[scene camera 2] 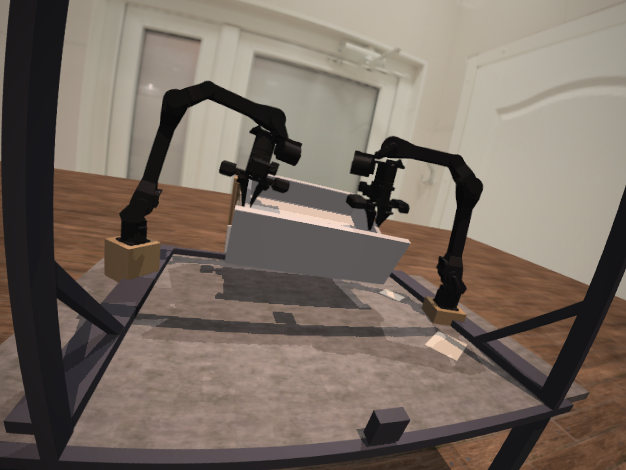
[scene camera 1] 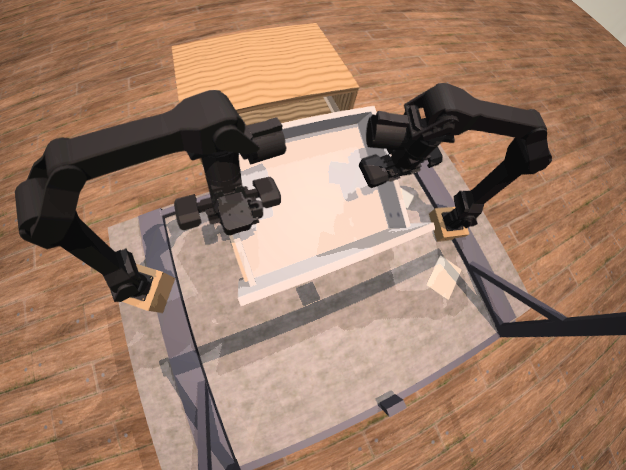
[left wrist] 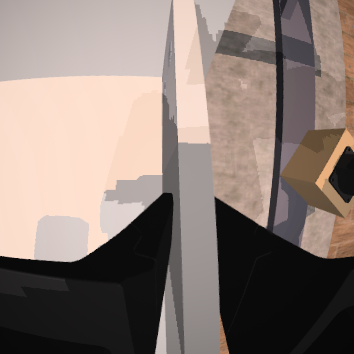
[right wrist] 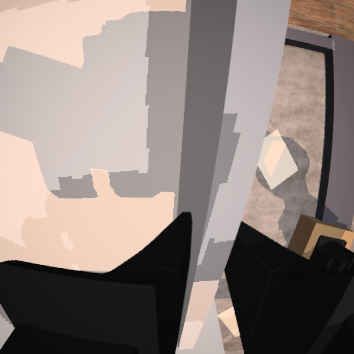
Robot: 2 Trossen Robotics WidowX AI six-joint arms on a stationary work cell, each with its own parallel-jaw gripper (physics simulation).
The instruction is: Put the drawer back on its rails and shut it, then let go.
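Places are measured from the left arm's base along level axes (x up, y right, z ahead), in metres.
Pixels of known places: left gripper, fingertip midpoint: (left wrist: 185, 202); right gripper, fingertip midpoint: (scene camera 2: 371, 230) (scene camera 1: 388, 176) (right wrist: 204, 220); left arm's base, link origin: (scene camera 2: 133, 240) (scene camera 1: 138, 285) (left wrist: 346, 174); right arm's base, link origin: (scene camera 2: 445, 305) (scene camera 1: 452, 221) (right wrist: 325, 254).
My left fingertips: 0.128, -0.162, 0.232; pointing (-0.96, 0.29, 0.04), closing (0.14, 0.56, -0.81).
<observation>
Ahead of a thing's pixels: the offset from my left fingertips to its middle, as dx, dy, dz. "*": to the spot under its first point. Level surfaces: height alone.
The white drawer @[+0.000, -0.130, +0.143] (scene camera 1: 313, 202) (scene camera 2: 313, 247) is held above the table, its front panel lower at the right in scene camera 2. Its back edge is close to the open front of the wooden cabinet @[-0.171, -0.460, -0.092] (scene camera 1: 257, 65); a pale rail @[* -0.093, -0.516, +0.118] (scene camera 1: 331, 104) shows inside. Whether the drawer touches the rails is hidden. My left gripper (scene camera 1: 232, 208) (scene camera 2: 248, 204) (left wrist: 185, 202) is shut on the drawer's left side wall. My right gripper (scene camera 1: 400, 168) (scene camera 2: 373, 226) (right wrist: 204, 220) is shut on the drawer's right side wall, which slants between the fingers in the right wrist view.
The grey table @[dx -0.230] (scene camera 1: 313, 374) (scene camera 2: 283, 384) has a dark frame around it. A dark block @[-0.198, +0.298, +0.465] (scene camera 1: 391, 403) (scene camera 2: 386, 425) sits at the near edge. A pale square patch @[* -0.228, -0.081, +0.588] (scene camera 1: 443, 278) (scene camera 2: 446, 346) lies at the right. Wooden mounting blocks @[* -0.151, +0.154, -0.182] (scene camera 1: 160, 289) (scene camera 2: 132, 259) @[* -0.186, -0.222, +0.559] (scene camera 1: 444, 230) (scene camera 2: 443, 311) carry the arms.
</observation>
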